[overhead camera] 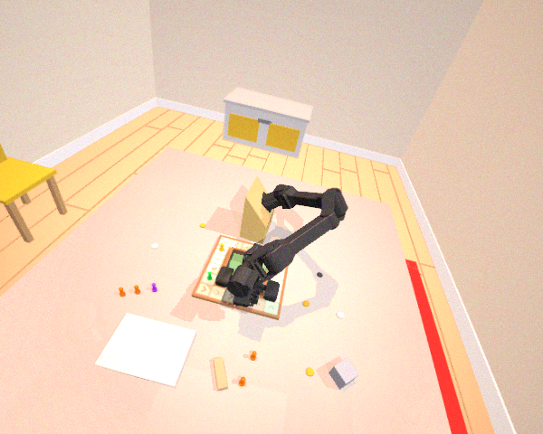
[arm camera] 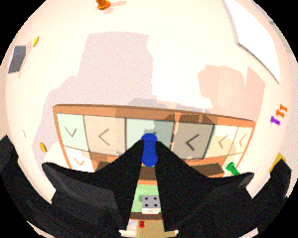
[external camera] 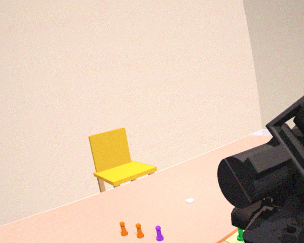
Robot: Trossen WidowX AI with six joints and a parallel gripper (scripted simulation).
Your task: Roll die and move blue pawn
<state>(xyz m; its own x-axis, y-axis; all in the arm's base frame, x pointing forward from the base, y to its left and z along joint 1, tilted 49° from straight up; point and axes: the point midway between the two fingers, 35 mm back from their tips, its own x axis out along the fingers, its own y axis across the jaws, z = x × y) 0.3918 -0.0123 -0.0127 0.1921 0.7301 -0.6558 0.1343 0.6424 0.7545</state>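
My gripper tip is now 10 mm below the blue pawn. The rest, counted from my gripper tip: white die 120 mm behind; green pawn 60 mm behind, 130 mm to the right; green sunken tray 120 mm behind, 10 mm to the right, 20 mm below.
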